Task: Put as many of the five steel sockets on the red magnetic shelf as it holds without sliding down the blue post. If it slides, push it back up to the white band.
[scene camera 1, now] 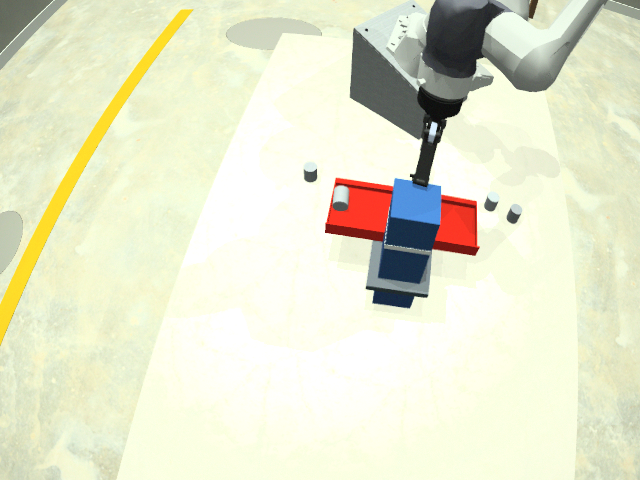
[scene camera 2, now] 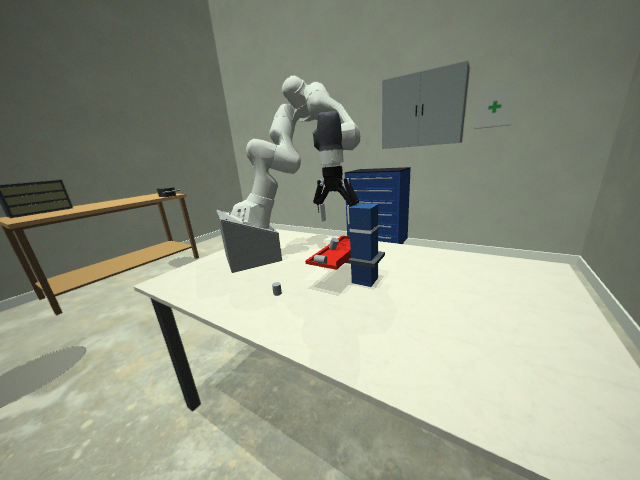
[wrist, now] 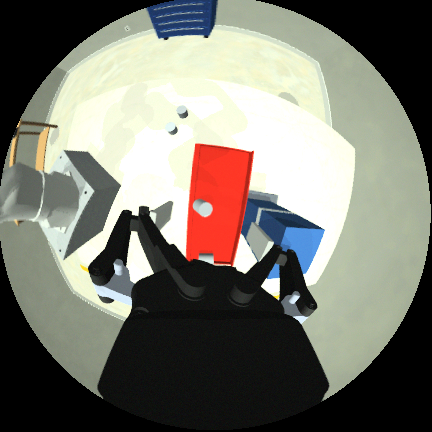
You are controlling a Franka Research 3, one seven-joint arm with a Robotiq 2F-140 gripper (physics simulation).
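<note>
The red shelf (scene camera 1: 362,212) (scene camera 2: 338,256) (wrist: 222,175) is on the blue post (scene camera 1: 416,201) (scene camera 2: 363,244) (wrist: 304,245), below the white band (scene camera 1: 408,248) (scene camera 2: 363,230), near the height of the grey collar (scene camera 1: 373,271) (scene camera 2: 379,258). One steel socket (scene camera 1: 340,198) (scene camera 2: 320,258) (wrist: 206,258) lies on its side at one shelf end. Another socket (scene camera 2: 333,243) (wrist: 203,207) stands upright near the shelf's middle, hidden by the post in scene camera 1. My gripper (scene camera 1: 420,179) (scene camera 2: 335,213) (wrist: 210,220) is open and empty above the shelf, one finger close beside the post.
A socket (scene camera 1: 310,172) (scene camera 2: 277,288) stands on the table beyond the lying socket's end. Two more sockets, one nearer (scene camera 1: 491,201) (wrist: 171,128) and one farther (scene camera 1: 513,213) (wrist: 182,111), stand past the opposite end. The grey robot base (scene camera 1: 379,77) (scene camera 2: 251,248) (wrist: 95,200) is behind the shelf.
</note>
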